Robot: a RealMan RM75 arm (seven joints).
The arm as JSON. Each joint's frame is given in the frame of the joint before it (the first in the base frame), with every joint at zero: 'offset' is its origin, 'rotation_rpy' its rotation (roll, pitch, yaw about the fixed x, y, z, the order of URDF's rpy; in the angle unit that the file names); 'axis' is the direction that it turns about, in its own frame. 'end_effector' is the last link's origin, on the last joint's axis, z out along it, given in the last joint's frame.
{
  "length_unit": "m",
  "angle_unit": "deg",
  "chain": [
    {
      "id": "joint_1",
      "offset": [
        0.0,
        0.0,
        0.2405
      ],
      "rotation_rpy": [
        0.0,
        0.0,
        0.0
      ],
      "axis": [
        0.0,
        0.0,
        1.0
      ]
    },
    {
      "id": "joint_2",
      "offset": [
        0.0,
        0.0,
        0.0
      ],
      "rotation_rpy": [
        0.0,
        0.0,
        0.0
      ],
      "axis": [
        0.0,
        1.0,
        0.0
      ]
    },
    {
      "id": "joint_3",
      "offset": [
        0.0,
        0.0,
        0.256
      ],
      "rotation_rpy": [
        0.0,
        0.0,
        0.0
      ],
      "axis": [
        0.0,
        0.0,
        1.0
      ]
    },
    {
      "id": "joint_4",
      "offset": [
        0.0,
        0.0,
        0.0
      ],
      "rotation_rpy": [
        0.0,
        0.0,
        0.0
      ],
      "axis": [
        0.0,
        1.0,
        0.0
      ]
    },
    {
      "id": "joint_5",
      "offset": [
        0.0,
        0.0,
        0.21
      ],
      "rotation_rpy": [
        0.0,
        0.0,
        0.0
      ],
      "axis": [
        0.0,
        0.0,
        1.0
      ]
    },
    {
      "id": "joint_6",
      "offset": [
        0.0,
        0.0,
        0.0
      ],
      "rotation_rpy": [
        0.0,
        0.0,
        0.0
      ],
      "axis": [
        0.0,
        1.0,
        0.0
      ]
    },
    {
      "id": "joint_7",
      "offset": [
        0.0,
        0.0,
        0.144
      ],
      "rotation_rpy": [
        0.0,
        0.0,
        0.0
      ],
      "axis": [
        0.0,
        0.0,
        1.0
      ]
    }
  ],
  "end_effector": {
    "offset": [
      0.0,
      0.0,
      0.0
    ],
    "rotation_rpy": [
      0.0,
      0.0,
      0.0
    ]
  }
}
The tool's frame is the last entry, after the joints.
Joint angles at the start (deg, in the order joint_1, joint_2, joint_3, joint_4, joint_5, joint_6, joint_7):
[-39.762, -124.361, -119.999, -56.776, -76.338, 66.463, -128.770]
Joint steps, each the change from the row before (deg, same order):
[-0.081, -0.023, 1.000, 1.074, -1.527, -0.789, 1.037]
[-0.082, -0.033, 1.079, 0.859, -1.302, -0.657, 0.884]
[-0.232, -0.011, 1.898, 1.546, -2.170, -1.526, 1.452]
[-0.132, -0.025, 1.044, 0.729, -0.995, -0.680, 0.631]
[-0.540, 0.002, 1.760, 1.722, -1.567, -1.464, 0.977]
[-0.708, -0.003, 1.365, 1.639, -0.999, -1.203, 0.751]
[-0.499, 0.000, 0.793, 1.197, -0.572, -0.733, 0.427]
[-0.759, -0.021, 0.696, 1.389, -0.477, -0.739, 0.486]
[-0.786, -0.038, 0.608, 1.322, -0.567, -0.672, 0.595]
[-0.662, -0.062, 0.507, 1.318, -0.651, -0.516, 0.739]
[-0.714, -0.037, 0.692, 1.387, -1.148, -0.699, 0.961]
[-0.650, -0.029, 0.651, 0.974, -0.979, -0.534, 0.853]
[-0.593, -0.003, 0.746, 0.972, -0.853, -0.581, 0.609]
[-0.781, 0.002, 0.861, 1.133, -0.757, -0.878, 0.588]
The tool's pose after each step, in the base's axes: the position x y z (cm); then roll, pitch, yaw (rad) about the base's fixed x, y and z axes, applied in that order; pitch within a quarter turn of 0, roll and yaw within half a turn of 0. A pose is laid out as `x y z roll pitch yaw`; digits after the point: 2 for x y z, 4 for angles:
-11.19 41.01 -1.24 3.0962 -0.6899 0.8615
-11.02 40.93 -1.70 3.0863 -0.6907 0.8607
-10.78 40.90 -2.48 3.0761 -0.6936 0.8604
-10.64 40.84 -2.91 3.0705 -0.6918 0.8599
-10.45 40.83 -3.75 3.0635 -0.6856 0.8637
-10.29 40.84 -4.52 3.0612 -0.6754 0.8648
-10.24 40.85 -5.03 3.0592 -0.6671 0.8683
-10.12 40.88 -5.59 3.0585 -0.6572 0.8692
-9.95 40.92 -6.09 3.0577 -0.6495 0.8680
-9.86 40.91 -6.58 3.0554 -0.6428 0.8677
-9.68 40.93 -7.05 3.0520 -0.6404 0.8672
-9.43 40.94 -7.41 3.0507 -0.6389 0.8610
-9.25 40.94 -7.79 3.0502 -0.6344 0.8580
-9.06 40.98 -8.24 3.0553 -0.6278 0.8524

